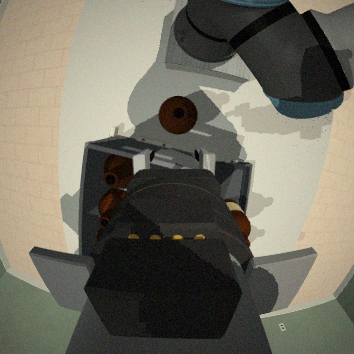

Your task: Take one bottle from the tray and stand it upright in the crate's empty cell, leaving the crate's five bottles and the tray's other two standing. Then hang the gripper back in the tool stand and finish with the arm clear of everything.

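Places are measured from the arm's base along level axes (x ahead, y left, z up), in metres.
Pixels of known places: arm's base, link origin: [208,31].
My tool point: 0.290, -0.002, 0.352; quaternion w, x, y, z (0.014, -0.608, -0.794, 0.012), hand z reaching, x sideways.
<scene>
Ahead of a thing's pixels: the offset from my tool point to its top centre, as dx, dy, dz. "pt": to the spot under its first point.
The open gripper [174,160] has a gap between its pale fingertips, over the far end of the crate. The dark grey crate {pt +0.092, -0.137, -0.236} [83,200] is at the left, partly hidden by the gripper. Brown bottles {+0.043, -0.095, -0.243} [119,165] {+0.129, -0.096, -0.243} [112,199] stand in its left cells, and part of another shows below them. The other cells are largely hidden. One brown bottle {-0.084, -0.014, -0.251} [170,123] stands upright outside the crate, beyond its far wall and ahead of the fingers, apart from both. The narrow grey tray {pt +0.026, +0.202, -0.380} [250,185] is at the right, with a brown bottle {+0.114, +0.173, -0.246} [241,224] partly visible and a sliver of another below it.
The robot's dark arm [270,55] with blue joint caps crosses the upper right. Its base [200,40] rises from a grey ribbed plate [200,72] beyond the lone bottle. Grey flat panels [60,275] [292,272] flank the gripper body. The tool stand does not show clearly.
</scene>
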